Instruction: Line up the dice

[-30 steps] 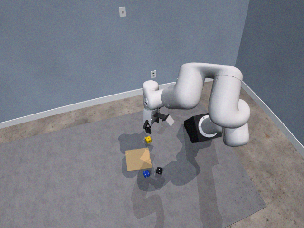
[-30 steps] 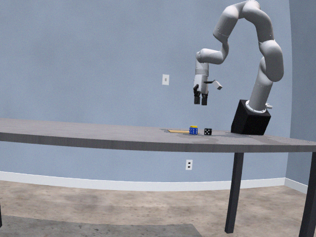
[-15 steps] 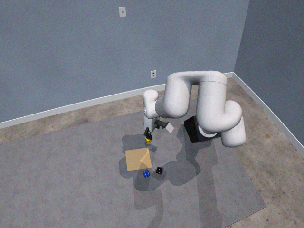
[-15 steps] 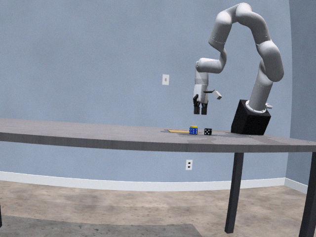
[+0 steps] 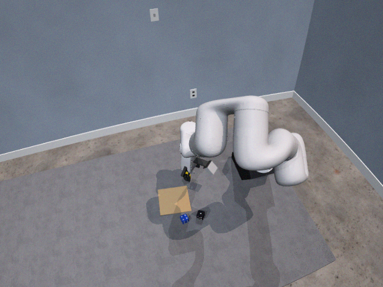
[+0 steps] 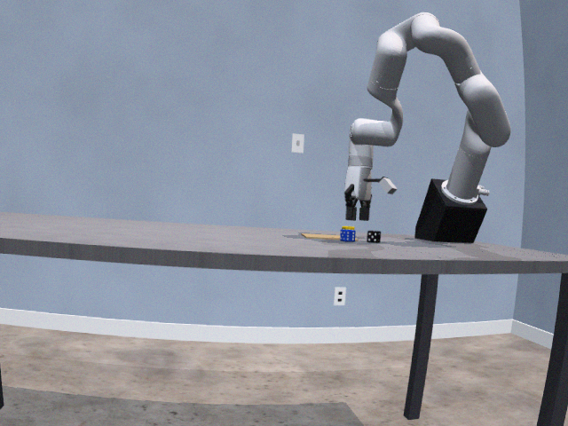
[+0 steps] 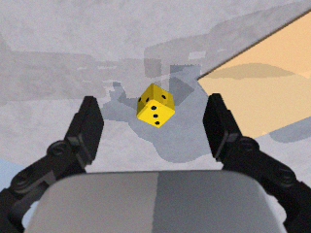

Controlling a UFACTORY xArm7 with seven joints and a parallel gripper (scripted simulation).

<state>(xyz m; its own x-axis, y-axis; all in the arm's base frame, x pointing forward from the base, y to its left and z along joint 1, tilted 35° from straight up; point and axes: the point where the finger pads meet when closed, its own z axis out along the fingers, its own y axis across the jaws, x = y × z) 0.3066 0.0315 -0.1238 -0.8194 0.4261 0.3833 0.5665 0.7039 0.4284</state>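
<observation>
The yellow die lies 3 cm ahead of my hand, 1 cm to the right of it and 5 cm below it. Also, from my hand: tan mat: 10 cm ahead, 11 cm to the left, 6 cm below; black die: 2 cm behind, 21 cm to the left, 5 cm below; blue die: 6 cm ahead, 22 cm to the left, 5 cm below.
</observation>
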